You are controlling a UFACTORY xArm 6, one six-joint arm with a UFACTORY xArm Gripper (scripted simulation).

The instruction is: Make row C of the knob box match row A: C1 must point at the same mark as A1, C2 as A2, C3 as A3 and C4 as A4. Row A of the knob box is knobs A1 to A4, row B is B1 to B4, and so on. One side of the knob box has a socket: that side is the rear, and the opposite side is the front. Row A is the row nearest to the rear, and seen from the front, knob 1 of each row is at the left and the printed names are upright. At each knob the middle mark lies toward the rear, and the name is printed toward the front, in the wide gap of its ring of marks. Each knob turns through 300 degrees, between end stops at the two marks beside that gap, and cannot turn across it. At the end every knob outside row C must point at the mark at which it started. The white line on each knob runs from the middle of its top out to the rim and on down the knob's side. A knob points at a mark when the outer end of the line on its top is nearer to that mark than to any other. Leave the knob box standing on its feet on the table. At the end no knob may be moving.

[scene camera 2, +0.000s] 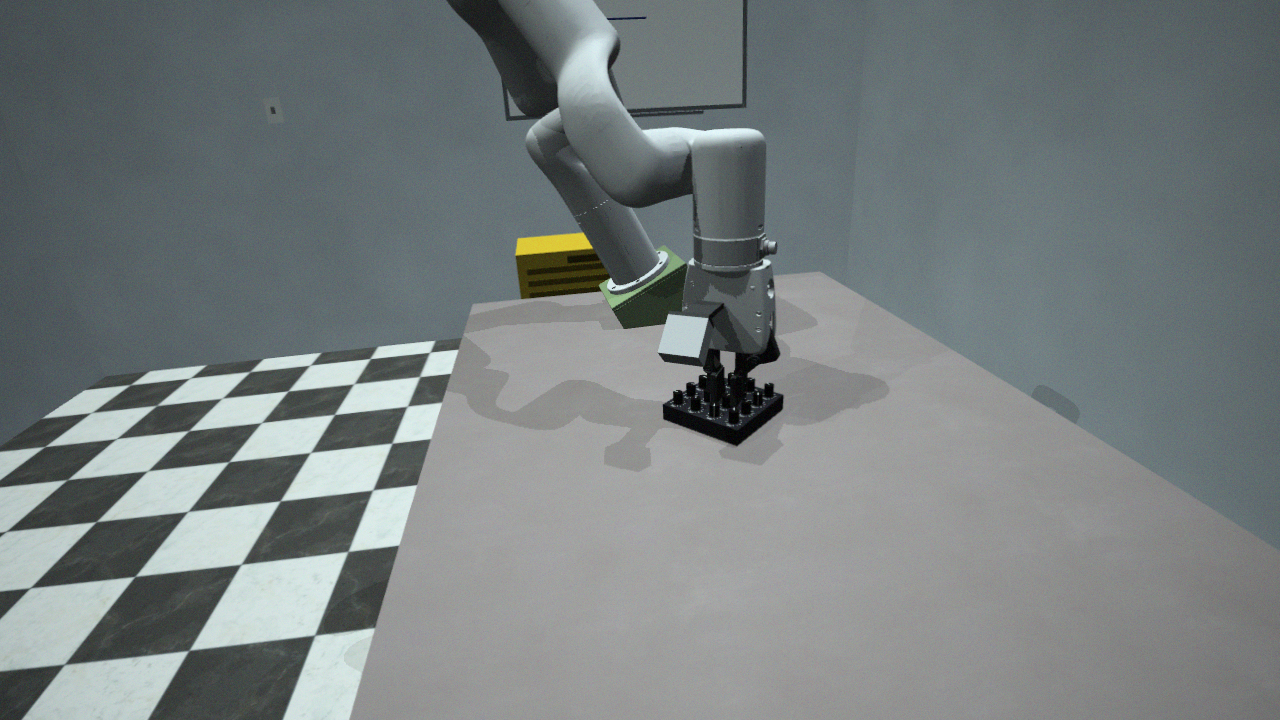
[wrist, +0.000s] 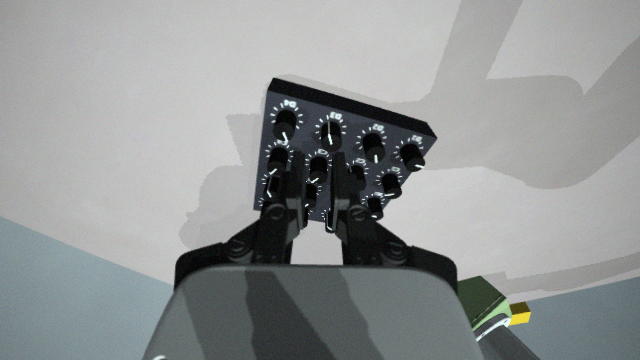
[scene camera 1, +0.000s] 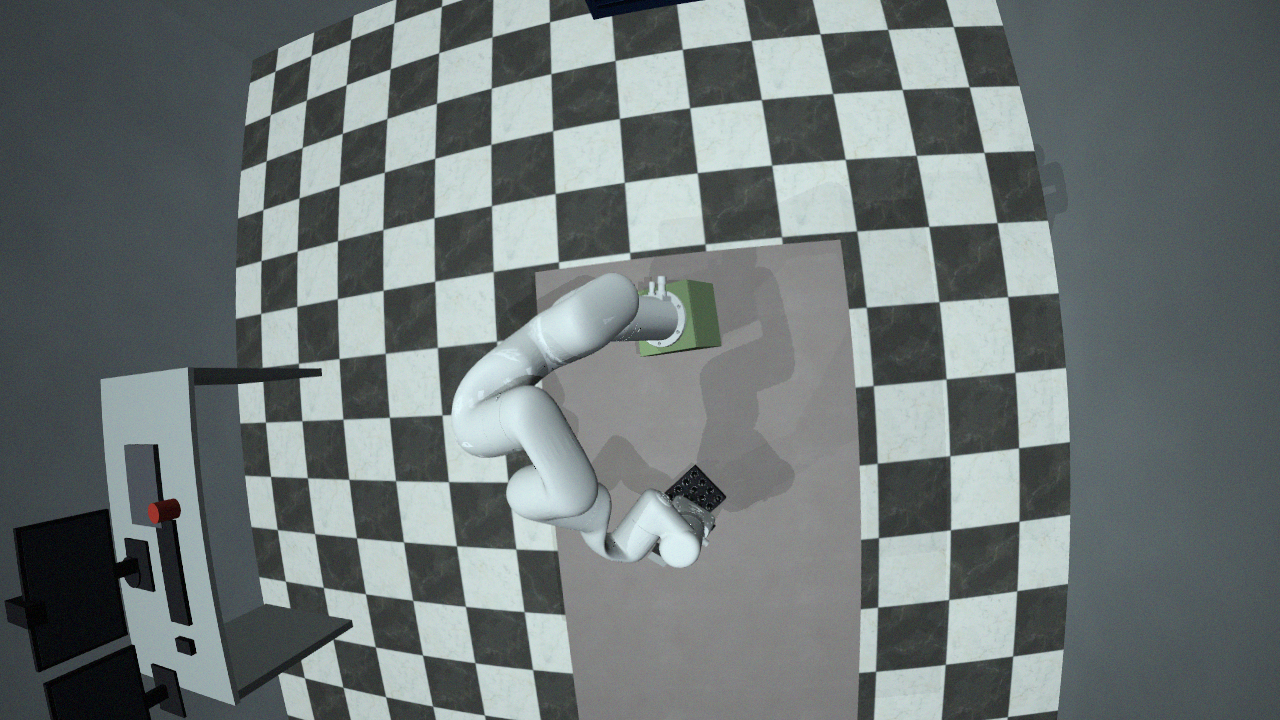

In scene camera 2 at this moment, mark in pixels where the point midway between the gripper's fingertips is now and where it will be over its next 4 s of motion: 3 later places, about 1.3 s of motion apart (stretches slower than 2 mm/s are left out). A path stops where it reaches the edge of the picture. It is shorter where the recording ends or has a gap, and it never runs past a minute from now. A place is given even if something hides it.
The gripper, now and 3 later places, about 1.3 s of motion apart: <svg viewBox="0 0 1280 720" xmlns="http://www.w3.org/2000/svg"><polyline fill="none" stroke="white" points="726,401 739,367 746,382 746,400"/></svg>
